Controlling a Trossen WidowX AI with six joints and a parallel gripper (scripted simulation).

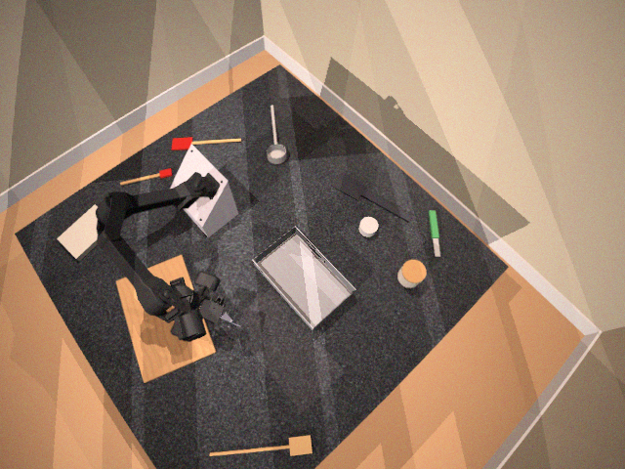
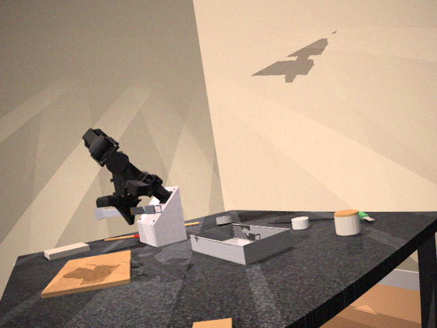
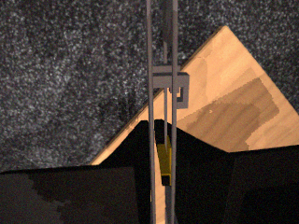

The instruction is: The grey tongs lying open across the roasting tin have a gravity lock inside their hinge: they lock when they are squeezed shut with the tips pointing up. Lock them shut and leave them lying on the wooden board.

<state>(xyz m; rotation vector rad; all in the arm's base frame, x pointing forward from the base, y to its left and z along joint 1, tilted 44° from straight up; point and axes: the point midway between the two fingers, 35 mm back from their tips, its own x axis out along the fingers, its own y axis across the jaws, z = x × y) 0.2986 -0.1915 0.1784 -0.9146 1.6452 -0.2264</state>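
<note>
Now: gripper tip 12 cm past the wooden board, 12 cm to the left of it and 14 cm above it. Round my gripper tip: white block (56 cm behind, 16 cm to the right, 13 cm below); then grey roasting tin (10 cm ahead, 31 cm to the left, 12 cm below); then yellow lock piece (1 cm ahead, 4 cm above).
</note>
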